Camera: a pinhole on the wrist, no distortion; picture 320 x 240 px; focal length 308.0 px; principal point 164.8 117.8 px. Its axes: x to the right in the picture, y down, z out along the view. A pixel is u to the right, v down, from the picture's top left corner.
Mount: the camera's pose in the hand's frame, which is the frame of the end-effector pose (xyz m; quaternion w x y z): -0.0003 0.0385 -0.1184 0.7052 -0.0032 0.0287 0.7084
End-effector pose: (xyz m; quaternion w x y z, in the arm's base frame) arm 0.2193 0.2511 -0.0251 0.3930 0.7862 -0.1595 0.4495
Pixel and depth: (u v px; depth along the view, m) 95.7 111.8 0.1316
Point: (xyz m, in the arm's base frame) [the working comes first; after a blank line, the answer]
In the camera's frame: -0.0295 -0.0026 0.1316

0.2224 0.2314 -0.0161
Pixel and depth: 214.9 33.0 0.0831
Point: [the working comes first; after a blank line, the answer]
In the camera's frame: 0.0135 -0.0229 0.0831

0.1780 0.2460 0.0332
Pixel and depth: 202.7 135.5 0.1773
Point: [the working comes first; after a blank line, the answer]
In the camera's frame: 0.0218 0.0102 0.1773

0.2095 0.1628 -0.0129
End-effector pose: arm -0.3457 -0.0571 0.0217 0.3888 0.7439 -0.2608 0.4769
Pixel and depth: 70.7 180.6 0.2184
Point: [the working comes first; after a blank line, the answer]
In the camera's frame: -0.0667 0.0445 0.2184

-0.2938 -0.1323 -0.0431
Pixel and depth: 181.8 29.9 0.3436
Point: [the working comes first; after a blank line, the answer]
In the camera's frame: 0.0190 -0.0981 0.3436

-0.2448 -0.2823 0.0927
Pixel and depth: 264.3 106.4 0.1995
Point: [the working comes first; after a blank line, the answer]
In the camera's frame: 0.0644 -0.0074 0.1995

-0.3856 -0.1844 0.0524
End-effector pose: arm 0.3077 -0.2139 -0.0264 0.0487 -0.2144 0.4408 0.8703
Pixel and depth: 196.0 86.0 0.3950
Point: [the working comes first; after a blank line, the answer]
In the camera's frame: 0.0400 -0.0408 0.3950

0.1421 -0.0632 0.1646
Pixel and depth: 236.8 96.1 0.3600
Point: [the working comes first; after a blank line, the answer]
In the camera's frame: 0.0842 -0.0254 0.3600

0.1577 -0.1159 0.1844
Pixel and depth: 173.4 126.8 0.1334
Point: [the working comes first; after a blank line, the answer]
In the camera's frame: 0.0037 0.0039 0.1334

0.2891 -0.2316 0.0170
